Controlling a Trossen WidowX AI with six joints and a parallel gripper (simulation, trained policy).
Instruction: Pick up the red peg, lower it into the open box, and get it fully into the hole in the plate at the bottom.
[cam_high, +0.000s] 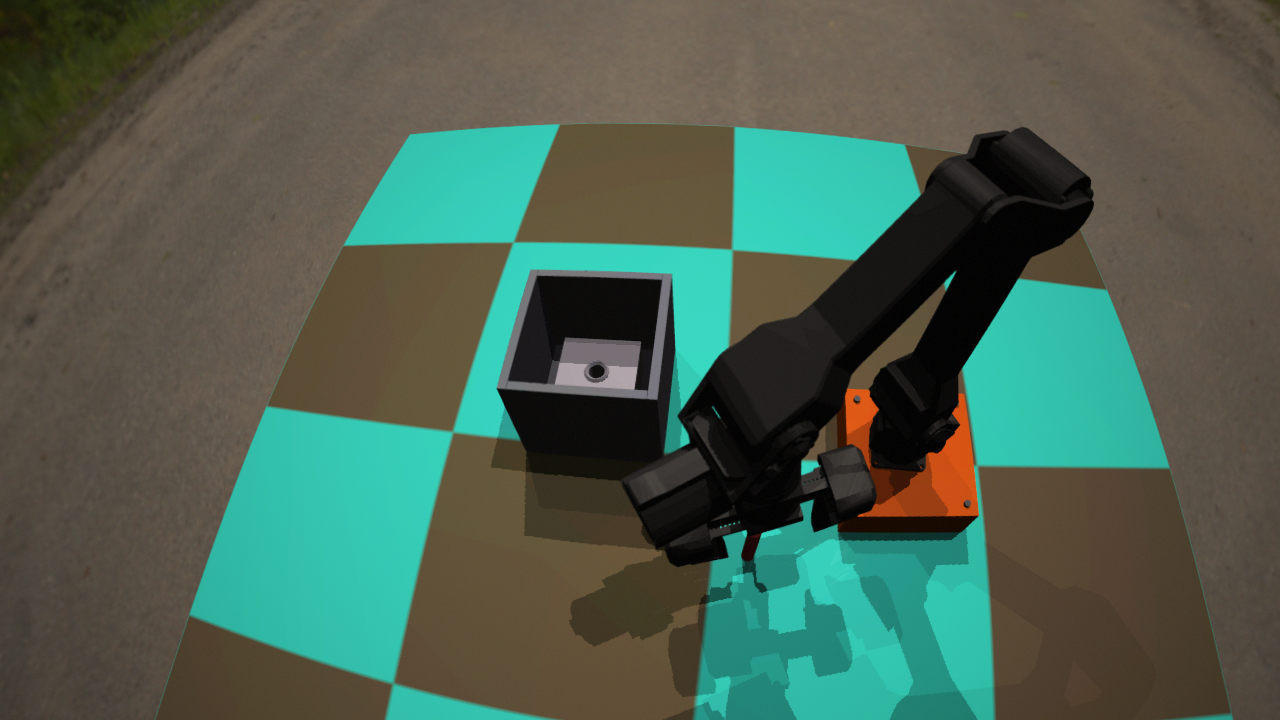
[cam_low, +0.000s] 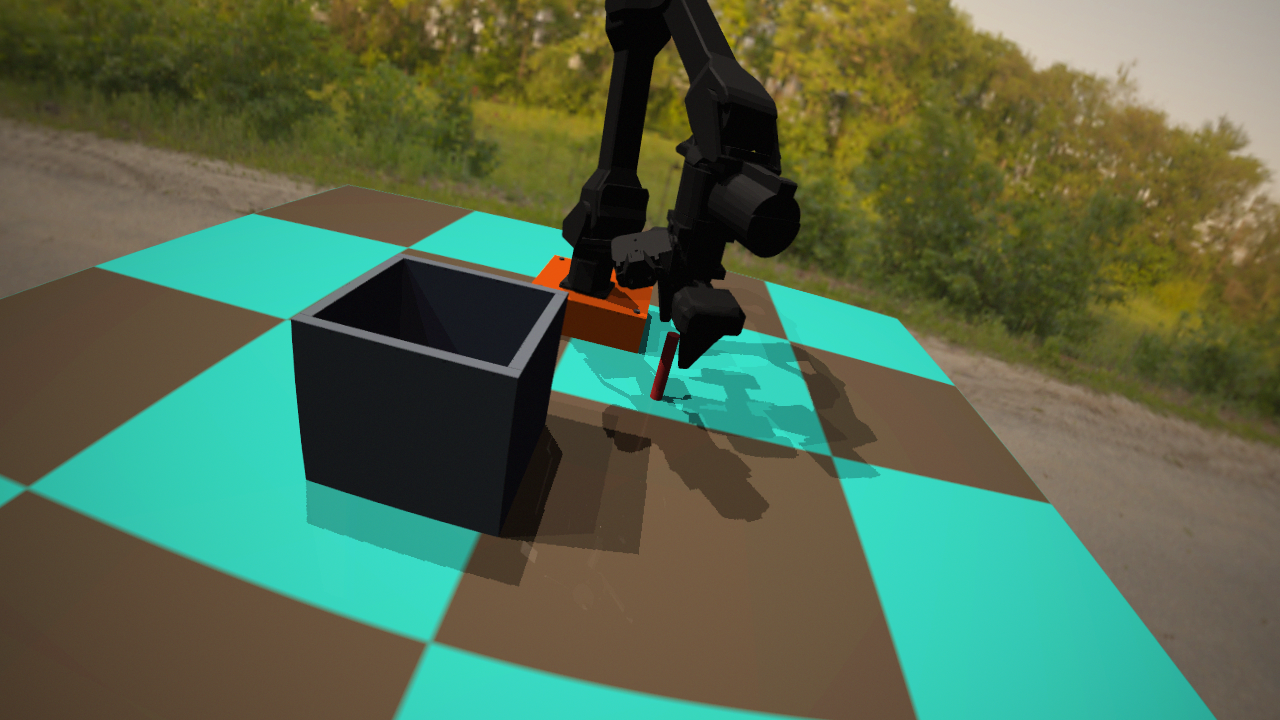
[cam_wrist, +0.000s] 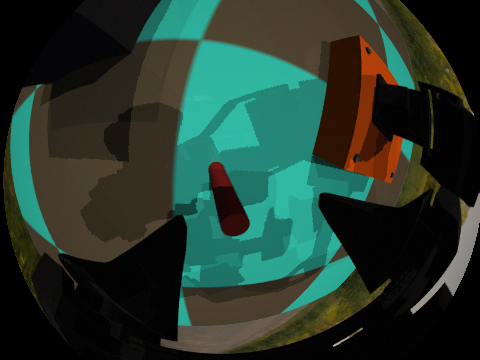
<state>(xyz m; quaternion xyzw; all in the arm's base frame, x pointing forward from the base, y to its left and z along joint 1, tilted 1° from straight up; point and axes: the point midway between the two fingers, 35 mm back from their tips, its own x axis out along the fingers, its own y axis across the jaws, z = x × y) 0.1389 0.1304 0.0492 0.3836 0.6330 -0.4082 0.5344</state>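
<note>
Now: gripper tip 2 cm short of the red peg and 2 cm above it. From my gripper tip the other things lie so: grey plate: 22 cm ahead, 17 cm to the right, 2 cm below.
</note>
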